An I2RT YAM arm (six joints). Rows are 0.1 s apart.
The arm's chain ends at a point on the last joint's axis. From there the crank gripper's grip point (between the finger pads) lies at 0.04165 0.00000 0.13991 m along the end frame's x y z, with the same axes.
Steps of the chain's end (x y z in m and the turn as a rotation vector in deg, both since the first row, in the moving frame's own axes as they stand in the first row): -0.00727 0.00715 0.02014 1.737 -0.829 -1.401; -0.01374 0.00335 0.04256 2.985 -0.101 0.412; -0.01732 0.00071 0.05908 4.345 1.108 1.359; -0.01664 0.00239 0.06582 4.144 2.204 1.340; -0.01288 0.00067 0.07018 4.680 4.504 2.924; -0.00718 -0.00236 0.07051 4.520 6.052 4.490; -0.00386 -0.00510 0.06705 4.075 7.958 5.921; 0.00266 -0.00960 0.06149 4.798 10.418 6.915; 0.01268 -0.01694 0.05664 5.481 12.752 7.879; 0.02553 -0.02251 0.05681 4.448 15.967 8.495; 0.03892 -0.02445 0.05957 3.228 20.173 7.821; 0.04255 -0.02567 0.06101 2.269 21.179 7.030
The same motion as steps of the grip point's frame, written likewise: -0.00936 0.00191 0.02065 1.737 -0.829 -1.401; -0.01396 -0.00364 0.04245 2.985 -0.101 0.412; -0.01451 -0.00884 0.05788 4.345 1.108 1.359; -0.01119 -0.00662 0.06379 4.144 2.204 1.340; -0.00180 -0.00819 0.06610 4.680 4.504 2.924; 0.00761 -0.00935 0.06504 4.520 6.052 4.490; 0.01535 -0.00951 0.05975 4.075 7.958 5.921; 0.02759 -0.01438 0.05140 4.798 10.418 6.915; 0.04292 -0.02193 0.04368 5.481 12.752 7.879; 0.06258 -0.02380 0.03984 4.448 15.967 8.495; 0.08459 -0.02286 0.03663 3.228 20.173 7.821; 0.09017 -0.02266 0.03656 2.269 21.179 7.030
